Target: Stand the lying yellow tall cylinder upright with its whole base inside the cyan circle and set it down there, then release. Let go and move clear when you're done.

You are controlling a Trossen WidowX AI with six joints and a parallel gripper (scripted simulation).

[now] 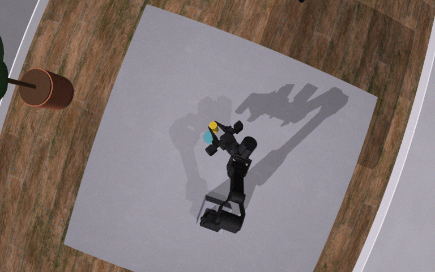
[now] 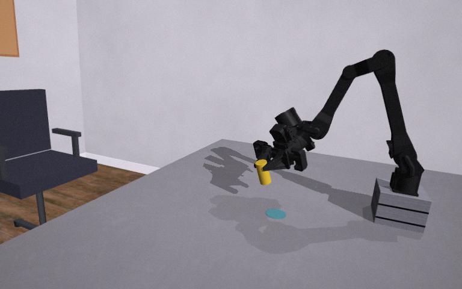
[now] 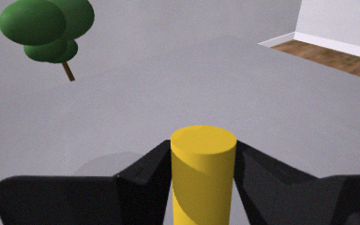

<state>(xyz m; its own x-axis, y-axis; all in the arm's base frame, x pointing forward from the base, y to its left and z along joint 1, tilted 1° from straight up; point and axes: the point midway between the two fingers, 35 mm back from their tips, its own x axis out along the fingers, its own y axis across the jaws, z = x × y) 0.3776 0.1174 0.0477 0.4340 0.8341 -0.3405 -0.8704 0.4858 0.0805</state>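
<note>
My gripper is now 40 mm past the cyan circle, 10 mm to the right of it and 150 mm above it. Also, from my hand: yellow cylinder 10 mm to the left, 30 mm below.
</note>
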